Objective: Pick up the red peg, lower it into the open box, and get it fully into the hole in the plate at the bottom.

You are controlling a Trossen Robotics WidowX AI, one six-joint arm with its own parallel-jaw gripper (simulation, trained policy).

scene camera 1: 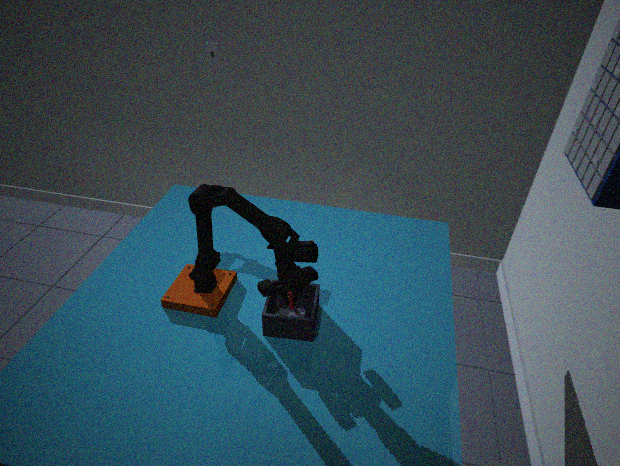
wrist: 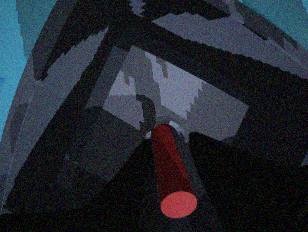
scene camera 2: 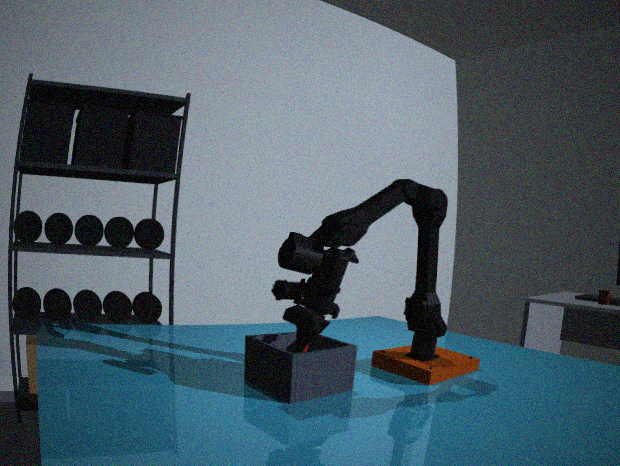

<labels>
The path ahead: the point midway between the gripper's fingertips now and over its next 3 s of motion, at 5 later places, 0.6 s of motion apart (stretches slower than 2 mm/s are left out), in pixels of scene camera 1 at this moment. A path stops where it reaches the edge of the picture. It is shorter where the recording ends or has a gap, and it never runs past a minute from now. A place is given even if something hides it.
My gripper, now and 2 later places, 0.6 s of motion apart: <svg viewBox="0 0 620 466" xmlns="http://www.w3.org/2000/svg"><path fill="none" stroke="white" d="M291 303L300 311L304 319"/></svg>
</labels>
